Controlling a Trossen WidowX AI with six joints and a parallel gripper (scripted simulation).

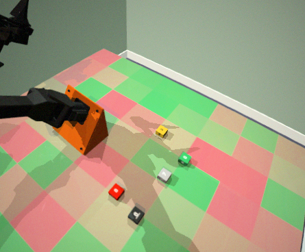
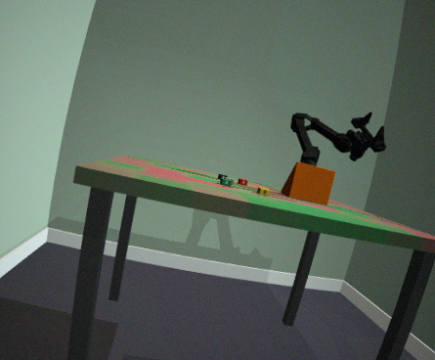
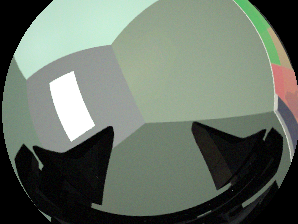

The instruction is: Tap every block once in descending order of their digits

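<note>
The red block lies 46 cm ahead of my gripper tip, 37 cm below it and 13 cm to the right of it. Round my gripper tip: yellow block 43 cm ahead, 37 cm below, 13 cm to the left; grey block 54 cm ahead, 37 cm below; black block 54 cm ahead, 37 cm below, 14 cm to the right.
</note>
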